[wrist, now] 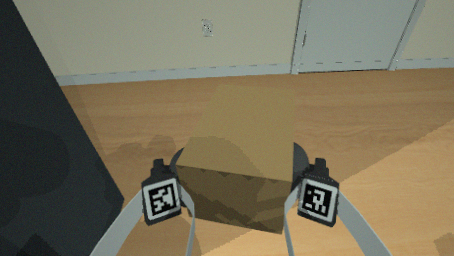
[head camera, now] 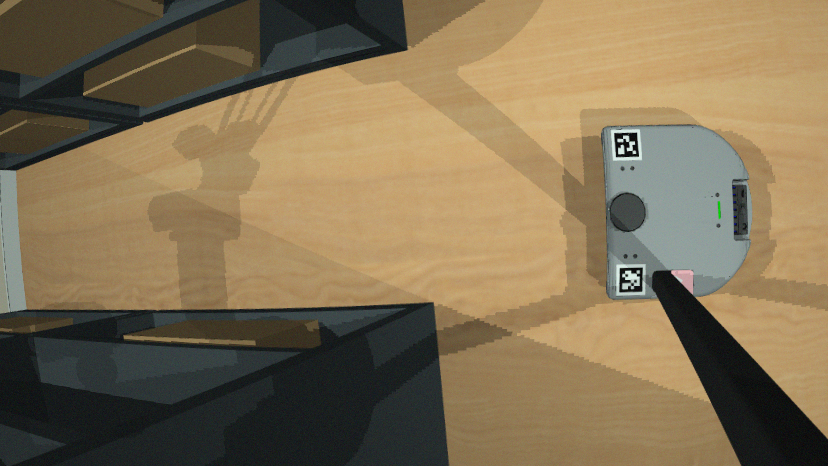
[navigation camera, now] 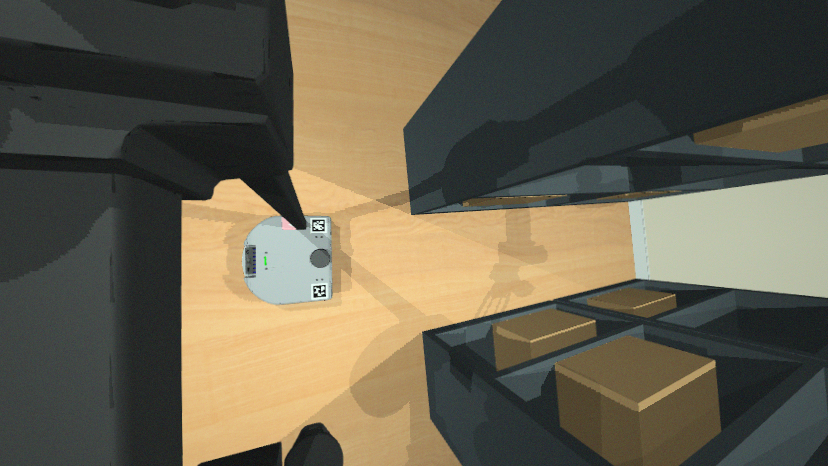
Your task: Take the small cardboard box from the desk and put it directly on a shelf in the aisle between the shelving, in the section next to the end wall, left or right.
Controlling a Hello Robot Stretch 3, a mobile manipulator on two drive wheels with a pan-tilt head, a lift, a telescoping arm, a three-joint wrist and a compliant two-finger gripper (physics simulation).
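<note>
The small cardboard box is in the middle of the wrist view, with wood floor behind it. My gripper is shut on it, one fingertip at each side. The box and the gripper's fingers do not show in the head view or the navigation view. The aisle runs between a left shelving unit and a right shelving unit. The end wall stands at the far end of the aisle. The desk does not show.
Cardboard boxes stand on shelves on both sides. My base stands outside the aisle mouth. In the wrist view, a dark panel is at left, and a door is in the wall behind.
</note>
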